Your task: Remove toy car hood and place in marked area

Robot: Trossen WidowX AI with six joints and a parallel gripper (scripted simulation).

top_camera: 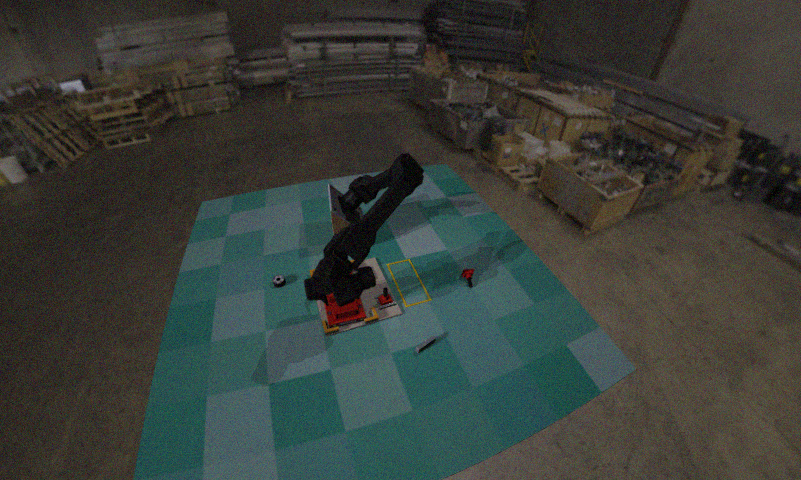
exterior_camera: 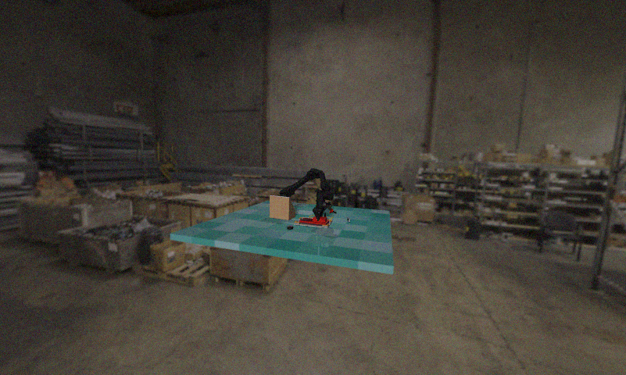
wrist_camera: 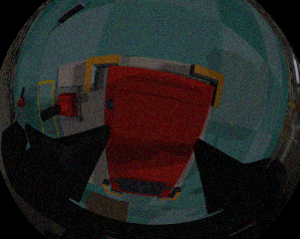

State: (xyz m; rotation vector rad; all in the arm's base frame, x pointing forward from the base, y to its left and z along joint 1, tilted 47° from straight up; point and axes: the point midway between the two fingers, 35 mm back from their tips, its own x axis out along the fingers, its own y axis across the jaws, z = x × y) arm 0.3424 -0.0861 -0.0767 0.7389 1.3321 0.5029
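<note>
Right now my gripper tip is right at the red hood. Also, from my gripper tip: dark wheel (17 cm to the right, 17 cm behind, 3 cm below).
</note>
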